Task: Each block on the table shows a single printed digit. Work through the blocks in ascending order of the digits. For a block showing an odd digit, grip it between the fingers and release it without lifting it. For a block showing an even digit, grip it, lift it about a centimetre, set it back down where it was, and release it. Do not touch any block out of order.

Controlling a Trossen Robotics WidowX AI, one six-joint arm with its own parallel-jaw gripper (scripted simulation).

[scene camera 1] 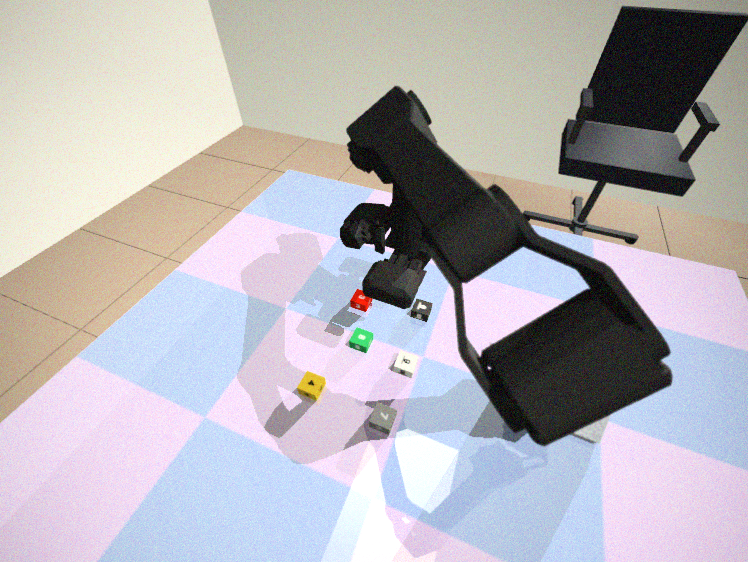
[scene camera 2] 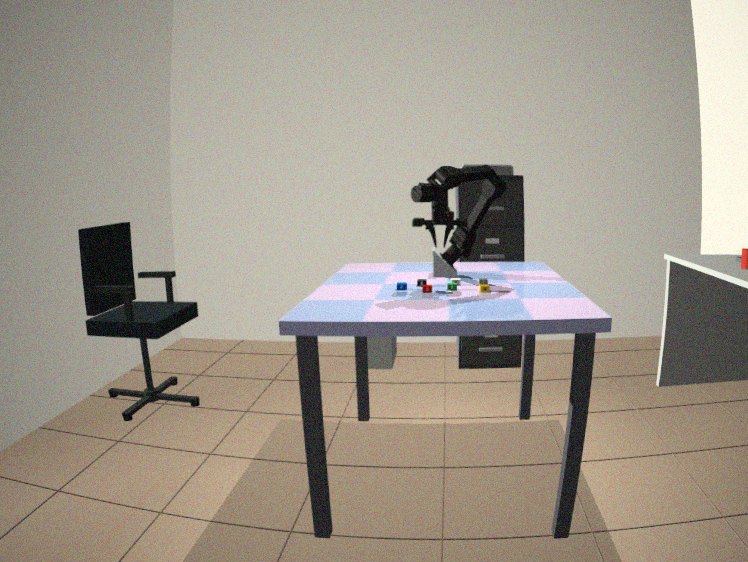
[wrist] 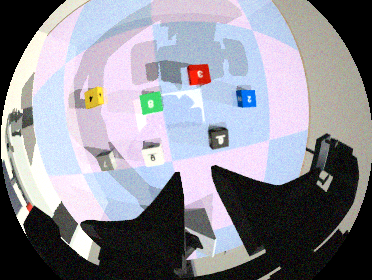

my gripper: scene camera 1 406, 288; scene camera 2; wrist
same spot on my gripper: (scene camera 2: 429, 226) = (wrist: 312, 197)
